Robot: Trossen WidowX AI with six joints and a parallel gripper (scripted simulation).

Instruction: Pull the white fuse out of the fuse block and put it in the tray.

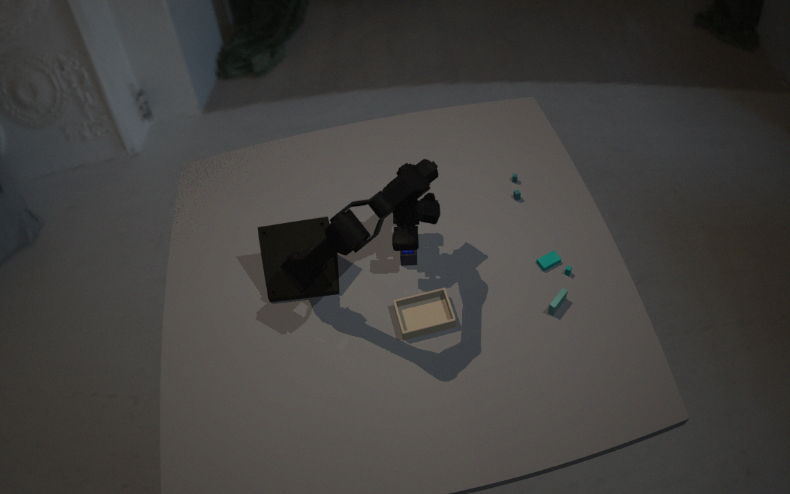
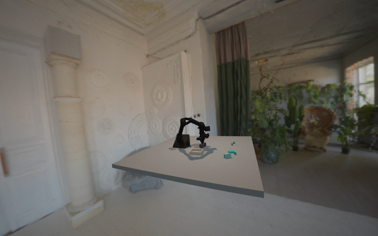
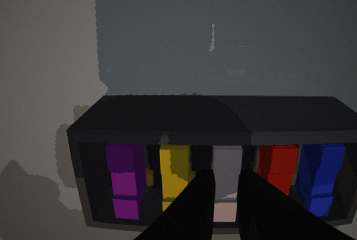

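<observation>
Right now the white fuse is 1 cm below my gripper tip. The rest, counted from my gripper tip: yellow fuse 2 cm to the left, 1 cm below; purple fuse 3 cm to the left, 1 cm below, 1 cm ahead; red fuse 2 cm to the right, 1 cm below.
</observation>
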